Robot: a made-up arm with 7 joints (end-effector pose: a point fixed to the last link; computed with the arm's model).
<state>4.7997 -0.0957 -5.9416 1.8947 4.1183 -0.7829 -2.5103</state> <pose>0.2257 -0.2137 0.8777 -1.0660 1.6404 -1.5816</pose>
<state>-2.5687 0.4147 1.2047 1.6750 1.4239 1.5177 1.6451</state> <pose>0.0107 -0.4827 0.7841 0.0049 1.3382 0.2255</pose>
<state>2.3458 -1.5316 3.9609 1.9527 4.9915 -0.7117 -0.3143</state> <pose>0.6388 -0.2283 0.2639 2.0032 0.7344 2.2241</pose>
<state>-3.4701 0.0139 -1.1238 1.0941 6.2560 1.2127 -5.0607</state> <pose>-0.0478 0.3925 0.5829 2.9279 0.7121 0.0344</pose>
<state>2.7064 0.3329 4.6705 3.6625 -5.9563 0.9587 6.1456</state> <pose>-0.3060 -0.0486 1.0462 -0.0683 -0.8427 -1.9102</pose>
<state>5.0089 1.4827 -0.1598 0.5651 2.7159 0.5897 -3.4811</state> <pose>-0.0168 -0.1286 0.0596 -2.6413 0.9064 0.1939</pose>
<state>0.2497 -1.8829 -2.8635 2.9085 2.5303 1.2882 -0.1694</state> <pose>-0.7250 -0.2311 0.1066 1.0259 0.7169 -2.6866</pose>
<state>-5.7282 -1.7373 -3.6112 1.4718 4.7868 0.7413 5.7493</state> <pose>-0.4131 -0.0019 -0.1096 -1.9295 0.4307 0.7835</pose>
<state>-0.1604 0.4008 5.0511 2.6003 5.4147 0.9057 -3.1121</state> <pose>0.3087 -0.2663 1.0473 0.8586 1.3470 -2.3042</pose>
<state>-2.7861 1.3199 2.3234 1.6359 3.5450 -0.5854 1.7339</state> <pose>-0.1944 -0.3300 0.7340 1.2056 -0.0462 2.3796</pose>
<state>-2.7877 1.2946 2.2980 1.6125 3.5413 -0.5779 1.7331</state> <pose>-0.1782 -0.3318 0.7332 1.2677 -0.0478 2.3534</pose>
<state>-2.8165 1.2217 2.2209 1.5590 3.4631 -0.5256 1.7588</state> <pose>-0.1435 -0.3430 0.7230 1.4281 -0.1135 2.1906</pose>
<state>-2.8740 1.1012 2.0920 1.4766 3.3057 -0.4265 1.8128</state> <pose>-0.1061 -0.3652 0.6924 1.6311 -0.2245 1.8678</pose>
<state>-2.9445 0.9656 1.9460 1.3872 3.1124 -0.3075 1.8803</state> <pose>-0.0944 -0.3893 0.6469 1.7739 -0.3165 1.4792</pose>
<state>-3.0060 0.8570 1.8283 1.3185 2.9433 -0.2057 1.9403</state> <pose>-0.1084 -0.4035 0.6093 1.8327 -0.3569 1.1662</pose>
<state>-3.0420 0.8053 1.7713 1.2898 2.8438 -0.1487 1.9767</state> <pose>-0.1254 -0.4085 0.5933 1.8365 -0.3654 1.0087</pose>
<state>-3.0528 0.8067 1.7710 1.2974 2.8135 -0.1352 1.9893</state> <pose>-0.1340 -0.4105 0.5946 1.8120 -0.3681 0.9851</pose>
